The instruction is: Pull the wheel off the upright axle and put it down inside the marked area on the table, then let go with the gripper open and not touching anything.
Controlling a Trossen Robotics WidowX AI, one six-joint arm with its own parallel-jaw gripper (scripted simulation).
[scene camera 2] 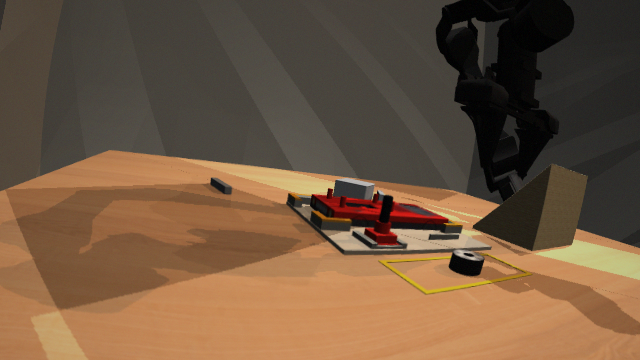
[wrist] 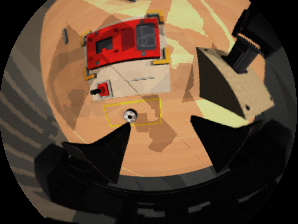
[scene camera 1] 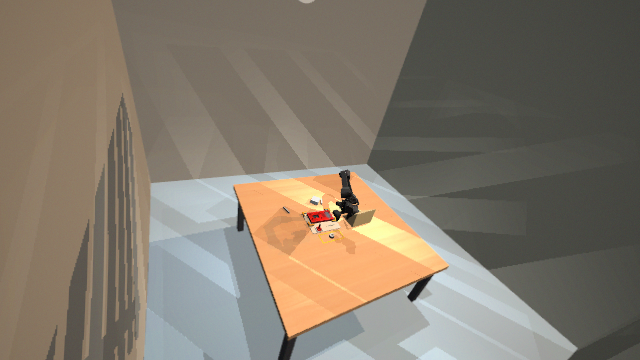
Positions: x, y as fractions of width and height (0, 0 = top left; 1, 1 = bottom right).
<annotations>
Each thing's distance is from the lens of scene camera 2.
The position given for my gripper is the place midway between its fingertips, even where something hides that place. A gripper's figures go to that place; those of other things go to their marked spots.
my gripper (scene camera 2: 0.79, 0.48): 46 cm
wheel (scene camera 2: 0.73, 0.73): 37 cm
</annotations>
